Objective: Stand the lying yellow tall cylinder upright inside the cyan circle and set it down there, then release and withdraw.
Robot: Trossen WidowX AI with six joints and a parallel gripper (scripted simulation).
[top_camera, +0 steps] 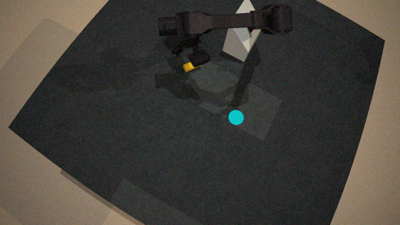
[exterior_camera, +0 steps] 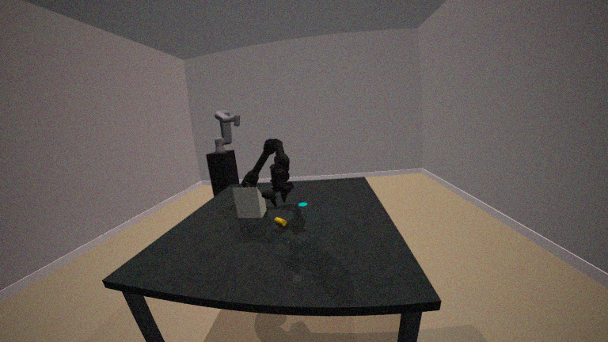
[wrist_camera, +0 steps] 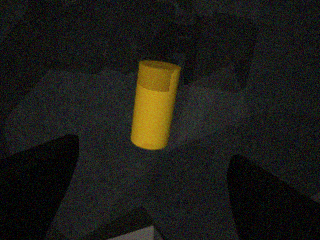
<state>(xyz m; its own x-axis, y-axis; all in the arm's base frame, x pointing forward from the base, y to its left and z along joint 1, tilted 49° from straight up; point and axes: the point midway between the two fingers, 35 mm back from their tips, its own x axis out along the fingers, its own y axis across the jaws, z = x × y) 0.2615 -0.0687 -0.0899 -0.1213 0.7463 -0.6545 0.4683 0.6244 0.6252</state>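
My gripper tip is 110 mm above the yellow tall cylinder, 10 mm to the right of it and 10 mm past it. The rest, counted from my gripper tip: cyan circle (270 mm to the left, 120 mm below, 60 mm ahead).
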